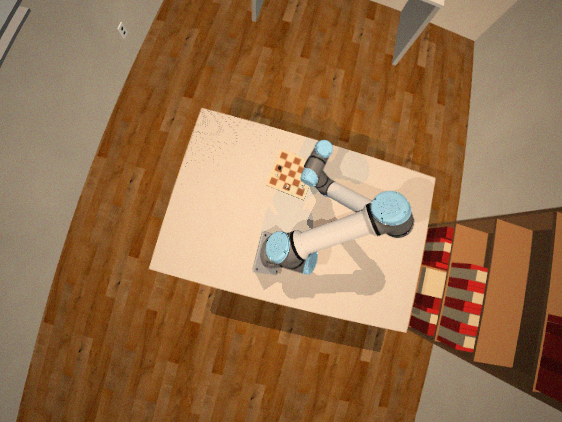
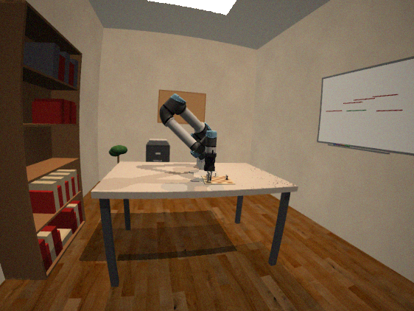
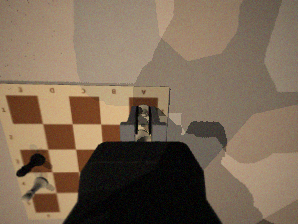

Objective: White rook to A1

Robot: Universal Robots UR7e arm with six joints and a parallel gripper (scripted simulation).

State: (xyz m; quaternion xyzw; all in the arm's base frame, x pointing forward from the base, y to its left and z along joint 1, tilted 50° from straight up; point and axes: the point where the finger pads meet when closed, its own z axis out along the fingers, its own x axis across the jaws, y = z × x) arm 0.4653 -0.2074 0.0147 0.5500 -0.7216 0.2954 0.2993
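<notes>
The white rook is 1 cm below my hand. Round my hand: chessboard: 9 cm to the left, 6 cm behind, 3 cm below; black piece: 16 cm to the left, 4 cm behind, 2 cm below.
</notes>
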